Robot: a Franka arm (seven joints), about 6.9 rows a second.
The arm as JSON. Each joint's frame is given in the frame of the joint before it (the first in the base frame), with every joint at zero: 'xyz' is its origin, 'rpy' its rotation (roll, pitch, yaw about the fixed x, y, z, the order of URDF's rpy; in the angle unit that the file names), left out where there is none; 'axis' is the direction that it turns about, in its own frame. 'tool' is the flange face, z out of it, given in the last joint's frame.
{
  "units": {
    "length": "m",
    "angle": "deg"
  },
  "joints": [
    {
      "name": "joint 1",
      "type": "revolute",
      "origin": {
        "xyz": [
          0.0,
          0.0,
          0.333
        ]
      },
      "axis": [
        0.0,
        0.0,
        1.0
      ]
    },
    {
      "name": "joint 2",
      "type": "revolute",
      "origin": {
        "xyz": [
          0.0,
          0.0,
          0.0
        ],
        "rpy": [
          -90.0,
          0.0,
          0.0
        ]
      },
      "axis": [
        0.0,
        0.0,
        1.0
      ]
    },
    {
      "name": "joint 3",
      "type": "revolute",
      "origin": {
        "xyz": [
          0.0,
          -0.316,
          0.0
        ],
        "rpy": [
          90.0,
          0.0,
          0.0
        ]
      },
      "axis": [
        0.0,
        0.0,
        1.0
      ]
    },
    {
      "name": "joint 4",
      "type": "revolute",
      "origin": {
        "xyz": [
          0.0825,
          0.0,
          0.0
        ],
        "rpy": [
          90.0,
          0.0,
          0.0
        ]
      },
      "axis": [
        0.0,
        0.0,
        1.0
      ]
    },
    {
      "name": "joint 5",
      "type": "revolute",
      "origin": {
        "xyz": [
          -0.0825,
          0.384,
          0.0
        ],
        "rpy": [
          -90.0,
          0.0,
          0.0
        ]
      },
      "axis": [
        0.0,
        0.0,
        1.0
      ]
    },
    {
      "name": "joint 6",
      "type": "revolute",
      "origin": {
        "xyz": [
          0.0,
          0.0,
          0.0
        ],
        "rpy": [
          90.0,
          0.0,
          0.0
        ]
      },
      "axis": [
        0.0,
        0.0,
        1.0
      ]
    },
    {
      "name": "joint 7",
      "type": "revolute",
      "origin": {
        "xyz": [
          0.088,
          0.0,
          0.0
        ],
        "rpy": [
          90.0,
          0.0,
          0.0
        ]
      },
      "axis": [
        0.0,
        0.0,
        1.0
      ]
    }
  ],
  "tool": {
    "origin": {
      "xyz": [
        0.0,
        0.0,
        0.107
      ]
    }
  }
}
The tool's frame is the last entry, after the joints.
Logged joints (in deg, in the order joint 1, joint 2, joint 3, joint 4, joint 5, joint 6, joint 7), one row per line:
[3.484, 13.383, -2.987, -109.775, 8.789, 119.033, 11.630]
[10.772, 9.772, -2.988, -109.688, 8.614, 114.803, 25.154]
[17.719, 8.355, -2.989, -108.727, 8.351, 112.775, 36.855]
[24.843, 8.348, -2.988, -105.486, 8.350, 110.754, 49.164]
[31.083, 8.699, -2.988, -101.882, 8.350, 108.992, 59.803]
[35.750, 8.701, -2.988, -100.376, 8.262, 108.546, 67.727]
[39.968, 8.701, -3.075, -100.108, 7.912, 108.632, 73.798]
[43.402, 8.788, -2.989, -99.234, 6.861, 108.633, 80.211]
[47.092, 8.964, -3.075, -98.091, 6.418, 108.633, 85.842]
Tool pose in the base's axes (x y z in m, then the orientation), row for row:
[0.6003, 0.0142, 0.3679, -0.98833, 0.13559, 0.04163, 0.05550]
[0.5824, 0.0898, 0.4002, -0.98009, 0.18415, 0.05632, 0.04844]
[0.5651, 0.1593, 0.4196, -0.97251, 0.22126, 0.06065, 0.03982]
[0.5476, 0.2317, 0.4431, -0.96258, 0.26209, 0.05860, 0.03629]
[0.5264, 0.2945, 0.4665, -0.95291, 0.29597, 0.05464, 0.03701]
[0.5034, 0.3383, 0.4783, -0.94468, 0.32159, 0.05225, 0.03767]
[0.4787, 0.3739, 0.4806, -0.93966, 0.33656, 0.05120, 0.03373]
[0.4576, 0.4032, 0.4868, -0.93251, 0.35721, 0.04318, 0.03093]
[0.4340, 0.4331, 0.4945, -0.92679, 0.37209, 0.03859, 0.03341]
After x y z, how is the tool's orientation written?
As a quaternion, x y z w.
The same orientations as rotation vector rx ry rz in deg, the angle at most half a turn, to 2 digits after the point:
[-171.88, 23.58, 7.24]
[-171.17, 32.16, 9.84]
[-170.75, 38.85, 10.65]
[-169.37, 46.12, 10.31]
[-167.60, 52.05, 9.61]
[-166.08, 56.54, 9.19]
[-165.60, 59.31, 9.02]
[-164.63, 63.06, 7.62]
[-163.36, 65.59, 6.80]

